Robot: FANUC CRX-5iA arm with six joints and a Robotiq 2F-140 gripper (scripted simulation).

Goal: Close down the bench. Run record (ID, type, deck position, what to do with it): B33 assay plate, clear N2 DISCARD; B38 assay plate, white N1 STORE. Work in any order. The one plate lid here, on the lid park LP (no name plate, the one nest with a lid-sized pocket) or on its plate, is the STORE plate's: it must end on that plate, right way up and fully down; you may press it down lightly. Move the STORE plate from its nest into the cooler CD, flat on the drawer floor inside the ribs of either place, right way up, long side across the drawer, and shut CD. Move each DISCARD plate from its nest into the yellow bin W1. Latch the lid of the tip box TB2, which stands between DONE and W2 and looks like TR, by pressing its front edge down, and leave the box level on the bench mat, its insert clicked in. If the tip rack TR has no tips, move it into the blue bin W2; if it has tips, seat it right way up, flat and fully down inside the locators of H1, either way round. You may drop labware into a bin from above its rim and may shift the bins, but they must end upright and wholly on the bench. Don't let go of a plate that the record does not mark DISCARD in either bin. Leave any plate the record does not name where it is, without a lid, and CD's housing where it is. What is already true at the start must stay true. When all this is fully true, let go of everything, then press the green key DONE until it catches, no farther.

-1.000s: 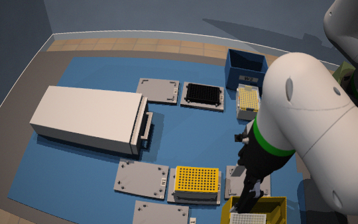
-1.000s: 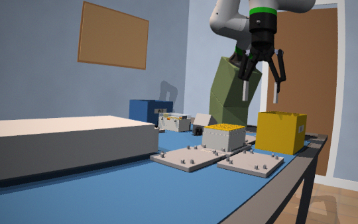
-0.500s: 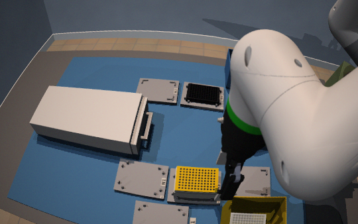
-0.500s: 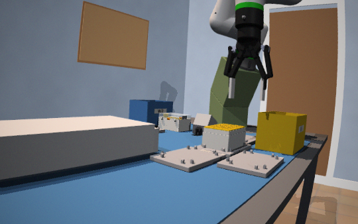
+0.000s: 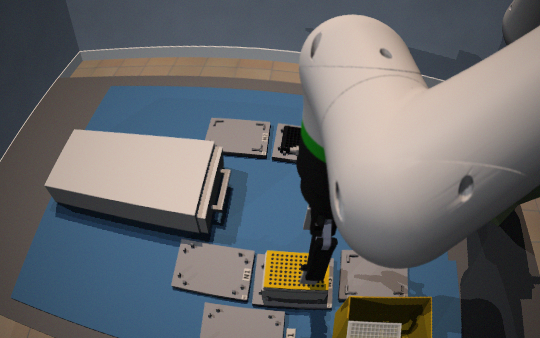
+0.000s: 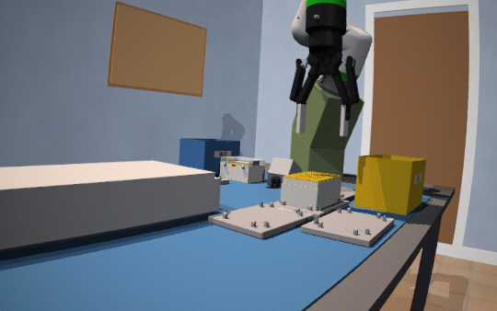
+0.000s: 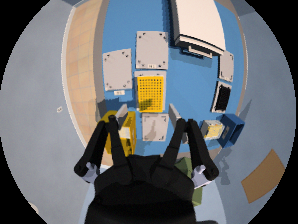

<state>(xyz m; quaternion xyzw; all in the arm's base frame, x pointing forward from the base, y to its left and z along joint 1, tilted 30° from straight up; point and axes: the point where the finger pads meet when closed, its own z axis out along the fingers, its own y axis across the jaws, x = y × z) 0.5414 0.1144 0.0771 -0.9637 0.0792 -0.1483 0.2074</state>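
My gripper is now 13 cm above the tip rack TR and 1 cm to the left of it. Also, from my hand: clear plate: 18 cm below, 15 cm to the left, 15 cm behind; then nest H1: 18 cm below, 12 cm ahead, 11 cm to the left; then yellow bin W1: 15 cm to the left, 15 cm below, 15 cm behind.
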